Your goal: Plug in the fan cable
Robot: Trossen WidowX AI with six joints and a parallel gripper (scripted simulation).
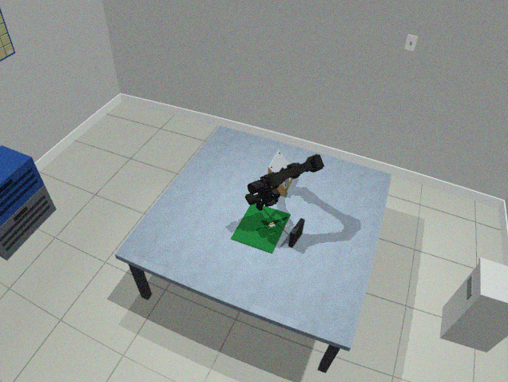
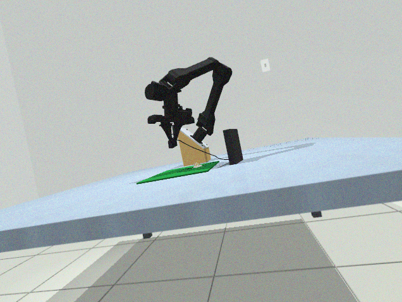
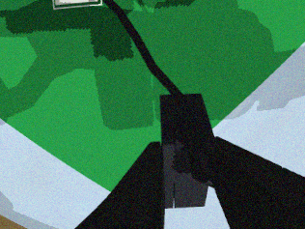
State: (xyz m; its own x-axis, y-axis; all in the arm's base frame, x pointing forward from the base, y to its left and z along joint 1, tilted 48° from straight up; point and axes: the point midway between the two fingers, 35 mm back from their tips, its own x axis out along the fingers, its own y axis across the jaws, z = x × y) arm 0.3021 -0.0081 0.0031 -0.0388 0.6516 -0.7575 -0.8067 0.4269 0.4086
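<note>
Now: gripper tip 1 cm to the left of the black fan plug and 1 cm above it. Also, from my gripper tip: black fan (23 cm to the left, 6 cm below, 3 cm ahead); green board (13 cm below, 3 cm to the left, 3 cm ahead); white four-pin header (12 cm below, 8 cm to the left).
</note>
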